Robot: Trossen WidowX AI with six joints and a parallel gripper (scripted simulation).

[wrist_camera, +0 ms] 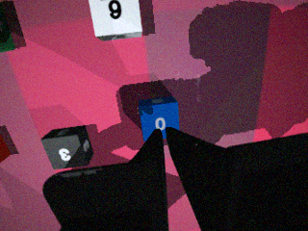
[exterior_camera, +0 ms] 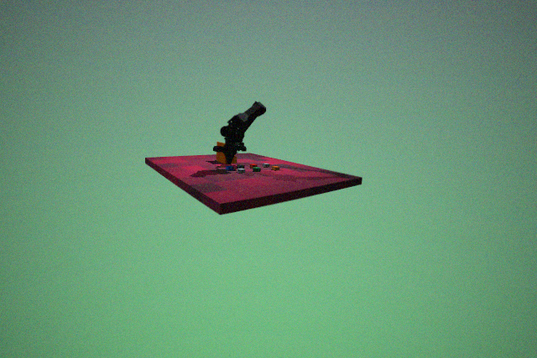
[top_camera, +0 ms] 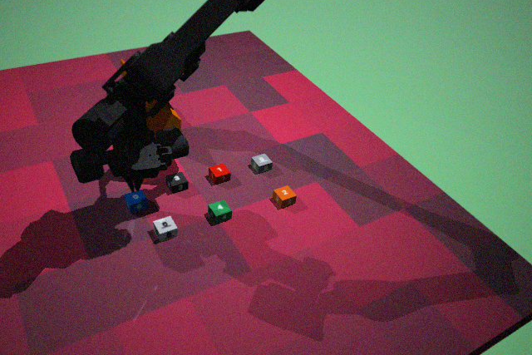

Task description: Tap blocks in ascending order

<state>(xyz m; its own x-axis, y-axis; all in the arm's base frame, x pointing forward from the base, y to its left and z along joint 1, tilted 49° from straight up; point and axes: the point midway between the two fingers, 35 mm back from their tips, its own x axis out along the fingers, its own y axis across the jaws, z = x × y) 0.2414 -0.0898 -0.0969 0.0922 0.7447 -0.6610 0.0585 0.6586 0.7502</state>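
Now: the blue block 0 2 cm below my gripper tip. Also, from my gripper tip: white block (9 cm ahead, 2 cm to the left, 2 cm below); then green block 4 (12 cm to the left, 10 cm ahead, 2 cm below); then black block 3 (9 cm to the left, 2 cm below, 1 cm behind).
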